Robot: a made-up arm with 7 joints. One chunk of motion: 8 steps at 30 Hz.
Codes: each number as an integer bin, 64 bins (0 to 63) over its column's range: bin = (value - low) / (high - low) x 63, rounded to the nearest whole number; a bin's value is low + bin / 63 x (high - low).
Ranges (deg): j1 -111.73..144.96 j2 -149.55..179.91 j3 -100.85..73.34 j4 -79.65..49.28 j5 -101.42..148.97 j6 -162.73..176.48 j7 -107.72..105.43
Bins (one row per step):
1: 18 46 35 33 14 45 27
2: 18 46 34 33 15 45 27
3: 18 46 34 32 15 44 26
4: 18 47 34 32 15 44 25
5: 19 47 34 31 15 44 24
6: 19 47 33 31 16 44 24
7: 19 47 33 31 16 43 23
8: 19 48 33 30 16 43 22
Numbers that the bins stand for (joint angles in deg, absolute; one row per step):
1: -38.39 91.01 -4.08 -12.12 -45.78 79.56 -16.37
2: -38.39 91.01 -6.84 -12.12 -41.80 79.56 -16.37
3: -38.39 91.01 -6.84 -14.16 -41.80 74.18 -19.75
4: -38.39 96.24 -6.84 -14.16 -41.80 74.18 -23.14
5: -34.32 96.24 -6.84 -16.21 -41.80 74.18 -26.52
6: -34.32 96.24 -9.61 -16.21 -37.83 74.18 -26.52
7: -34.32 96.24 -9.61 -16.21 -37.83 68.79 -29.90
8: -34.32 101.47 -9.61 -18.25 -37.83 68.79 -33.29

